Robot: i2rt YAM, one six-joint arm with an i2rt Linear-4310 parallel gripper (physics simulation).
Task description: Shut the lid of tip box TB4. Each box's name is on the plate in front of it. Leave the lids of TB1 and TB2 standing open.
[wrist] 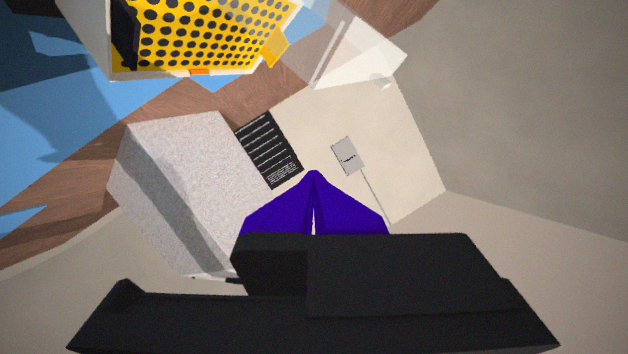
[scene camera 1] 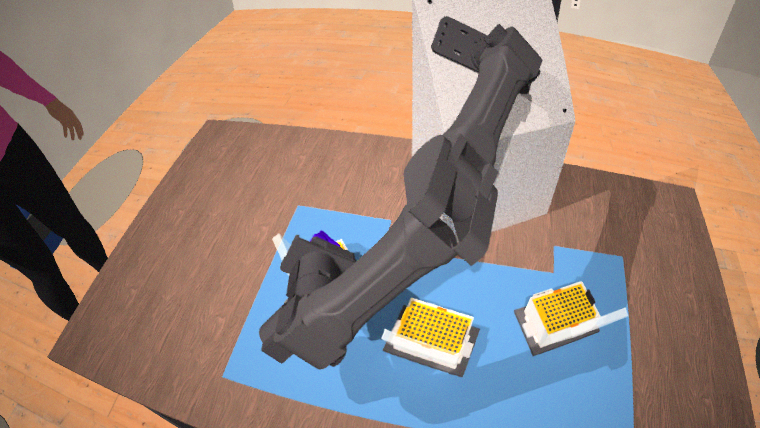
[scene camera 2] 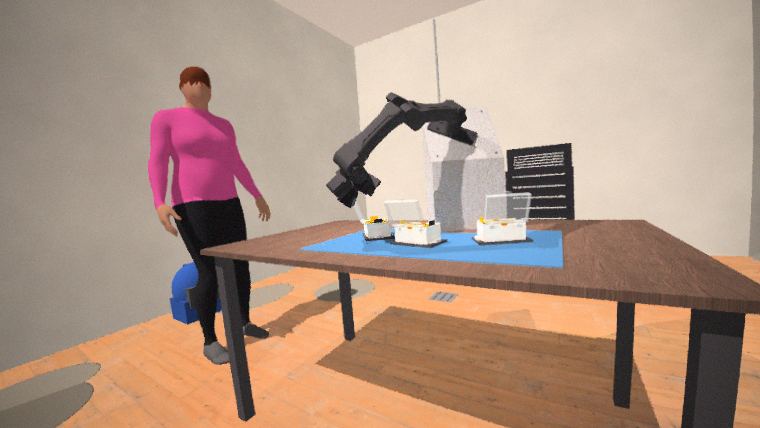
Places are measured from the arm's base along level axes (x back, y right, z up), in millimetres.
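Pixels of known places: gripper, fingertip midpoint: (wrist: 313, 177) (scene camera 1: 320, 233) (scene camera 2: 371, 190); arm's base at its link origin: (scene camera 1: 485, 56) (scene camera 2: 451, 131).
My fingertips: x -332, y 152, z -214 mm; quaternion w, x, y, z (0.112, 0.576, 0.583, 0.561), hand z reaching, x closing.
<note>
For each thing: its top centre in the pictures, then the offset to it from my fingertips. Level surfaces: height alone.
- left box at its top centre: (wrist: 229, 53) (scene camera 1: 332, 264) (scene camera 2: 376, 217) dx +13, dy -1, dz -106 mm
- middle box at its top centre: (scene camera 1: 436, 320) (scene camera 2: 419, 222) dx +0, dy -224, dz -114 mm
- right box at its top centre: (scene camera 1: 564, 300) (scene camera 2: 498, 218) dx +139, dy -428, dz -114 mm
- blue mat at its surface level: dz -180 mm
- brown table at its surface level: dz -183 mm
Three white tip boxes with yellow racks have clear lids standing open; their name plates are unreadable, so I cannot tell which is TB4. The left box (scene camera 1: 340, 244) (scene camera 2: 377, 229) (wrist: 200, 37) is mostly hidden by the arm in scene camera 1. Its lid (scene camera 1: 279, 246) (scene camera 2: 359, 213) (wrist: 357, 57) leans outward. The middle box (scene camera 1: 436, 326) (scene camera 2: 418, 233) has its lid (scene camera 2: 402, 211) up. The right box (scene camera 1: 564, 308) (scene camera 2: 500, 230) has its lid (scene camera 1: 611, 317) (scene camera 2: 508, 207) up. My gripper (scene camera 1: 323, 236) (wrist: 313, 177) is shut and empty, above the left box; its purple fingertips are hidden in scene camera 2.
The boxes stand on a blue mat (scene camera 1: 510, 396) (scene camera 2: 542, 255) on a brown table (scene camera 1: 175, 255) (scene camera 2: 627, 249). The grey arm pedestal (scene camera 1: 531, 175) (scene camera 2: 462, 196) (wrist: 195, 165) stands behind. The forearm (scene camera 1: 382, 276) reaches over the mat between the left and middle boxes. A person (scene camera 2: 199, 154) stands beside the table.
</note>
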